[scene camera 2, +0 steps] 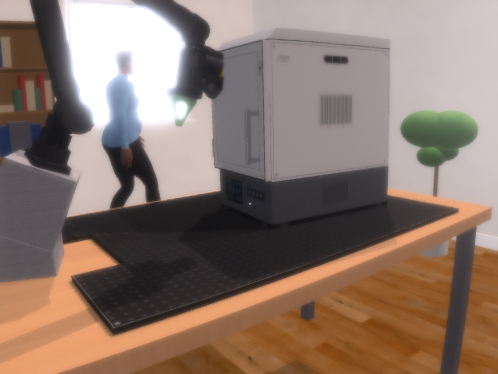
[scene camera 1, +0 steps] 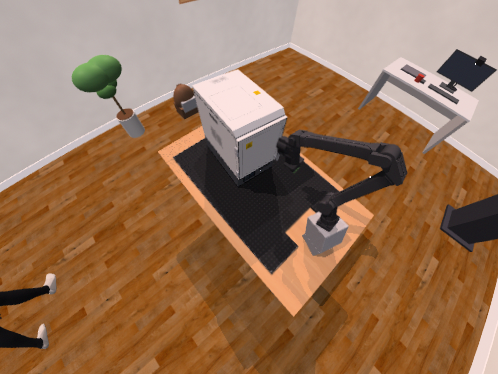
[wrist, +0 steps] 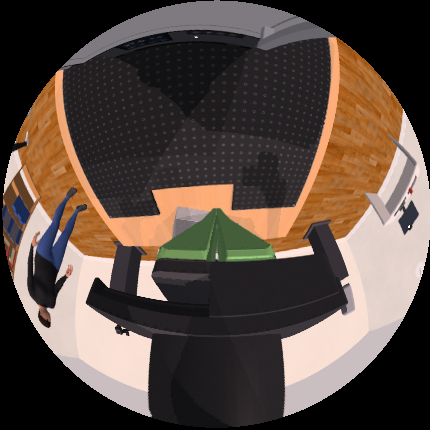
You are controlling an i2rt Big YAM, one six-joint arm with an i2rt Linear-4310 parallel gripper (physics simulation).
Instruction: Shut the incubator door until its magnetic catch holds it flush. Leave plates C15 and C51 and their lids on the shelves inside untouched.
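Places are measured from the arm's base along level axes (x ahead, y left, z up), in centimetres.
Pixels of known places: gripper, fingertip midpoint: [scene camera 2: 178, 126] [scene camera 1: 293, 172] [wrist: 216, 213]; arm's base, link origin: [scene camera 2: 46, 164] [scene camera 1: 327, 221].
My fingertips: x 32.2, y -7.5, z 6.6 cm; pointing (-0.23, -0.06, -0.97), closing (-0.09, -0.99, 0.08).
Ahead of a thing's pixels: the offset from my fingertips to its top centre. "pt": to the spot under its first point. Level surfaces: height alone.
The white incubator {dz +25.2, dx +46.6, dy -0.4 cm} [scene camera 1: 218, 131] [scene camera 2: 300, 145] stands on the dark mat. Its grey door {pt dz +3.4, dx +22.3, dy +3.0 cm} [scene camera 1: 262, 150] [scene camera 2: 232, 105] [wrist: 150, 19] lies along the front face and looks flush or nearly so; no clear gap shows, but a very small one cannot be ruled out. The upright door handle {pt dz -3.8, dx +16.3, dy -8.5 cm} [scene camera 2: 248, 137] [wrist: 295, 34] is near the door's free edge. Plates C15 and C51 and their lids are hidden inside. My gripper [scene camera 1: 296, 170] [scene camera 2: 180, 123] [wrist: 216, 213] is shut and empty, its green fingertips pointing down in front of the door. The dark wrist housing is close to the door's hinge side; contact cannot be told.
The perforated black mat {dz -29.8 cm} [scene camera 1: 235, 215] [scene camera 2: 165, 285] [wrist: 200, 150] covers much of the wooden table {dz -31.1 cm} [scene camera 1: 295, 300] [scene camera 2: 435, 227] [wrist: 192, 200]. The arm's grey base block [scene camera 1: 325, 237] [scene camera 2: 30, 225] stands at the table's near end. A white desk [scene camera 1: 465, 107] and a plant [scene camera 1: 97, 75] [scene camera 2: 437, 130] stand away from the table.
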